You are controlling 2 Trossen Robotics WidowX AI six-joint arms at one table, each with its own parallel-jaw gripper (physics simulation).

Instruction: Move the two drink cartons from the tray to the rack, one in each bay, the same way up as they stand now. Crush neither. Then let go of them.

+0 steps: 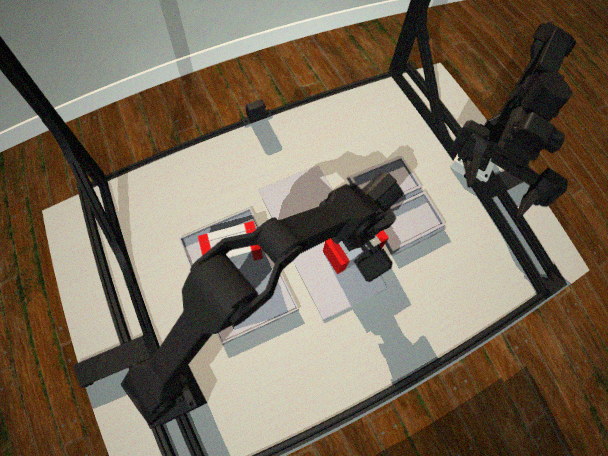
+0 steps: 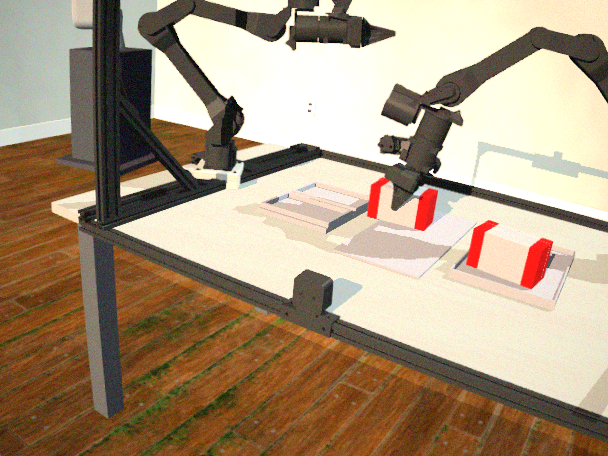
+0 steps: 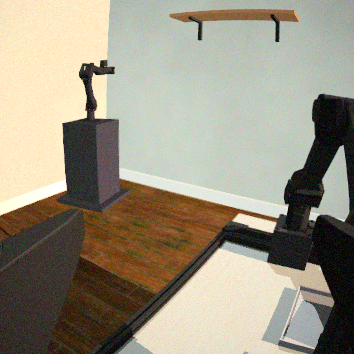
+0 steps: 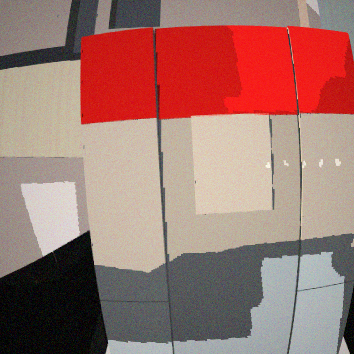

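Seen in the pictures: left gripper, between the fingertips: [image 1: 494, 201] [image 2: 393, 32] [image 3: 203, 225]; right gripper, between the fingertips: [image 2: 398, 205] [image 4: 218, 222]; left arm's base, origin of its link: [image 2: 219, 166]; right arm's base, origin of its link: [image 1: 161, 393] [image 3: 295, 224].
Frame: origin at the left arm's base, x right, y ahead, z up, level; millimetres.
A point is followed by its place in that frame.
Observation:
My right gripper [image 1: 365, 248] @[y 385, x 151, z -4 mm] [image 2: 403, 195] @[y 385, x 151, z -4 mm] is shut on a cream drink carton with red ends [image 1: 337, 256] @[y 447, x 171, z 36 mm] [image 2: 398, 209] @[y 380, x 183, z -1 mm] [image 4: 232, 165] @[y 365, x 142, z 36 mm]. It grips the carton from above at its middle and holds it lying lengthwise, low over the edge of the pale mat [image 1: 322, 289] @[y 506, x 163, z -32 mm] [image 2: 411, 253] @[y 389, x 323, z -32 mm], right beside the rack. The rack [image 1: 433, 213] @[y 205, x 34, z -26 mm] [image 2: 311, 213] @[y 211, x 184, z -26 mm] is a flat frame with two shallow bays, both empty. The second carton [image 1: 227, 234] @[y 534, x 385, z 38 mm] [image 2: 503, 253] @[y 525, x 396, z 13 mm] lies in the tray [image 1: 280, 312] @[y 598, x 211, z -30 mm] [image 2: 474, 277] @[y 475, x 423, z -22 mm], partly hidden by my right arm. My left gripper [image 1: 476, 165] [image 2: 388, 33] @[y 350, x 2, z 327 mm] [image 3: 203, 225] @[y 350, x 2, z 327 mm] is open and empty, high up at the table's side.
Black frame posts [image 1: 411, 41] @[y -140, x 299, z 116 mm] [image 2: 105, 113] @[y -148, x 323, z 169 mm] stand at the table's corners. A small black block [image 1: 256, 109] @[y 221, x 539, z 14 mm] [image 2: 312, 289] @[y 212, x 561, z 6 mm] sits on the table's edge rail. The right arm's base [image 3: 293, 242] @[y 814, x 280, z 35 mm] stands at the far end of the table.

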